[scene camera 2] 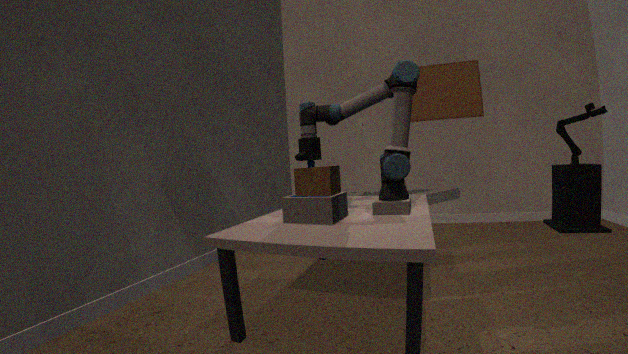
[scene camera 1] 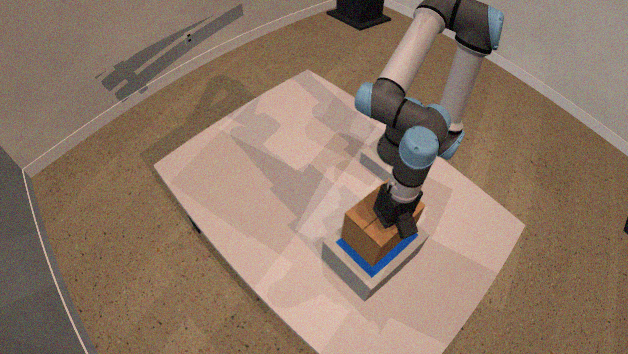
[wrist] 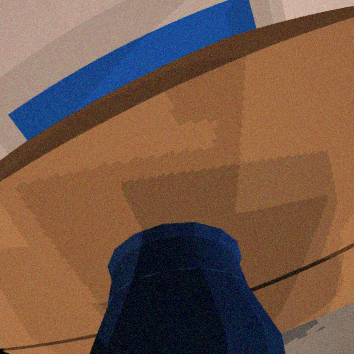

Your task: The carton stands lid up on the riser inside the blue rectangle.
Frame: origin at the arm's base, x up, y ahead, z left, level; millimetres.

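Where they show: hand, tool point: (scene camera 2: 311,170) (wrist: 174,231); arm's base, link origin: (scene camera 2: 393,199) (scene camera 1: 396,151).
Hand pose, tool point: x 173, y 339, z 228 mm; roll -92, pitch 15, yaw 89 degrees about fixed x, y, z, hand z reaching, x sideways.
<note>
Things, the pixels of their top centre, and the offset from my tool point. Level surfaces: height alone.
- brown carton, top centre: (wrist: 158,319) (scene camera 1: 387,209) (scene camera 2: 316,167) dx +13, dy -19, dz -26 mm
- grey riser, top centre: (wrist: 159,139) (scene camera 1: 378,238) (scene camera 2: 314,194) dx -117, dy -5, dz -12 mm
- blue rectangle, top centre: (wrist: 159,139) (scene camera 1: 378,238) (scene camera 2: 314,194) dx -117, dy -5, dz -12 mm
- pale table, surface height: dx -237 mm
The brown carton (scene camera 1: 356,236) (scene camera 2: 315,181) (wrist: 290,110) is upright, its seamed lid face up, on the grey riser (scene camera 1: 345,270) (scene camera 2: 307,210) (wrist: 75,55). No gap shows between carton and riser. The blue rectangle (scene camera 1: 371,271) (wrist: 140,65) on the riser's top shows as a band along the carton's two near sides in scene camera 1; the carton hides its far sides. My suction gripper (scene camera 1: 395,207) (scene camera 2: 311,163) (wrist: 175,260) points down, its blue cup on the carton's top face, holding it by suction. The contact itself is hidden in scene camera 1.
The riser stands on the pale table (scene camera 1: 200,195) (scene camera 2: 370,240). The arm's base block (scene camera 2: 391,207) stands behind it, to the right in scene camera 2. A black pedestal (scene camera 2: 576,197) with a small dark arm stands on the floor away from the table.
</note>
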